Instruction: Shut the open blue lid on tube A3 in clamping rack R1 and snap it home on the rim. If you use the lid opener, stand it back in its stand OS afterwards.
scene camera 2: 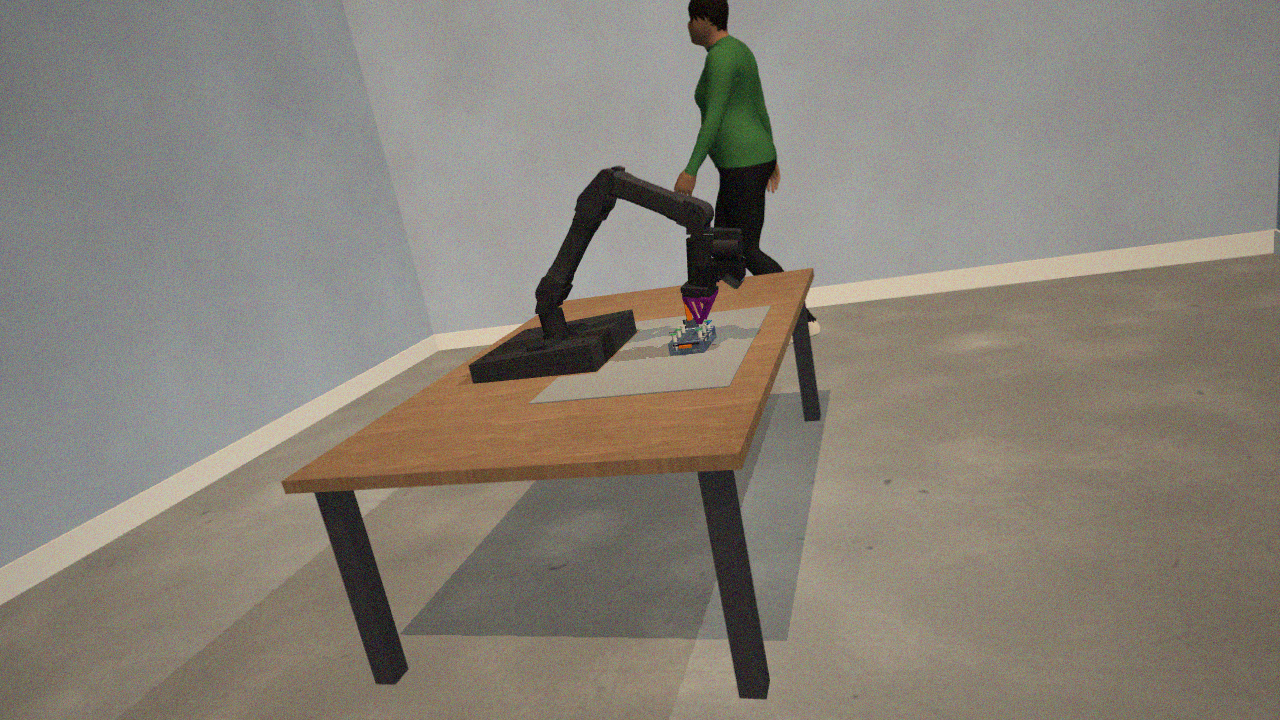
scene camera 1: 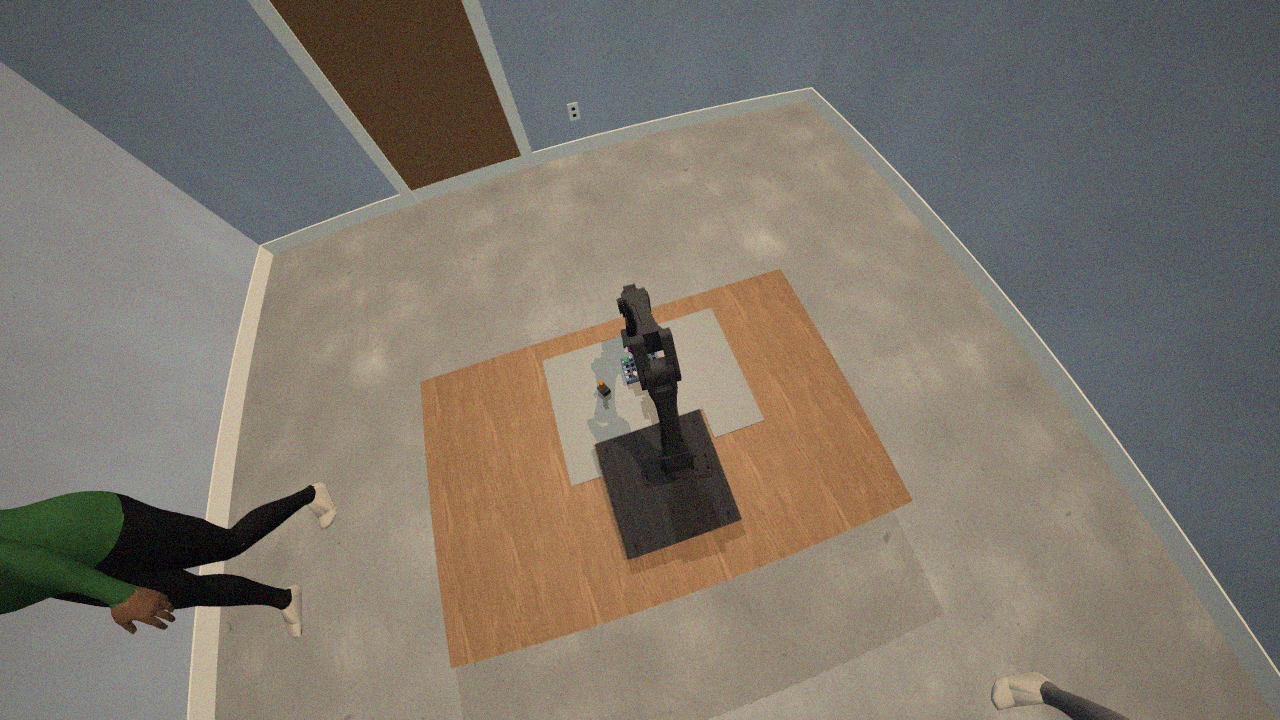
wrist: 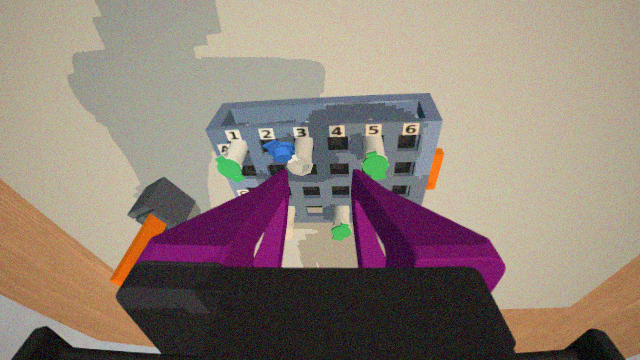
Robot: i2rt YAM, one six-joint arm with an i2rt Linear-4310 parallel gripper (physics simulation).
same spot on grey mat: (scene camera 2: 643,366) = (scene camera 1: 686,380)
